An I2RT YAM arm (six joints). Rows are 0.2 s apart.
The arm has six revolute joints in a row. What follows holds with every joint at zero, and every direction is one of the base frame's.
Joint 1 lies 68 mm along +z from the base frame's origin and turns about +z.
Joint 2 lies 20 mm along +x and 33.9 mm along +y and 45.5 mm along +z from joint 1 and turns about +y.
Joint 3 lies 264 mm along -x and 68.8 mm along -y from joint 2 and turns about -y.
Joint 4 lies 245 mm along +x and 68.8 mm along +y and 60 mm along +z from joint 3 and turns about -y.
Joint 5 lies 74 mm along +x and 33.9 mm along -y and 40.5 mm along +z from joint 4 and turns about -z.
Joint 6 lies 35.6 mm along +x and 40.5 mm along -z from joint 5 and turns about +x.
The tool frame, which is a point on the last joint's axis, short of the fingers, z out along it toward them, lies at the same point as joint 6; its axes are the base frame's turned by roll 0, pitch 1.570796 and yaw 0 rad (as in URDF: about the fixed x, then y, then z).
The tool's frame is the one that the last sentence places.
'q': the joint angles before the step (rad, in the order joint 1, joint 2, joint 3, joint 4, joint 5, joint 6). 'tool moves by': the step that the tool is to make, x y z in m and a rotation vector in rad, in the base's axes. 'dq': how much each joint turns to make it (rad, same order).
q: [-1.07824, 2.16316, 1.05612, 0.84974, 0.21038, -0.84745]
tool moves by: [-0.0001, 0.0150, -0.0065, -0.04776, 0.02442, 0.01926]
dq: [0.01728, -0.00182, -0.07201, 0.10985, 0.00851, -0.04461]
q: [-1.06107, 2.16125, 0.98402, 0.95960, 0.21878, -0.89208]
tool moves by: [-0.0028, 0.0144, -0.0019, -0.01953, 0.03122, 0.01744]
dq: [0.01137, -0.02342, -0.06718, 0.05368, 0.00183, -0.03816]
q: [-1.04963, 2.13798, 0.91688, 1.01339, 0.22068, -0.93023]
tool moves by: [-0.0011, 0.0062, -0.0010, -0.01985, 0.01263, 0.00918]
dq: [0.00533, -0.00501, -0.02951, 0.04014, 0.00037, -0.02174]
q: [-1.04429, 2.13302, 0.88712, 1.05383, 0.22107, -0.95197]
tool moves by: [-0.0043, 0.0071, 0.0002, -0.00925, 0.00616, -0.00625]
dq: [0.00036, -0.01670, -0.03827, 0.02843, 0.00836, -0.00878]
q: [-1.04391, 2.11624, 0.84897, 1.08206, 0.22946, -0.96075]
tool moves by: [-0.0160, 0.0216, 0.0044, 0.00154, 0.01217, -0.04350]
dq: [-0.00429, -0.07727, -0.11553, 0.03141, 0.04034, -0.00231]
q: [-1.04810, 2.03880, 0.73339, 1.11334, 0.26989, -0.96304]
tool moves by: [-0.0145, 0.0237, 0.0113, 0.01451, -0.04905, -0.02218]
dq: [-0.00103, -0.11224, -0.11430, -0.00100, 0.01119, 0.05496]
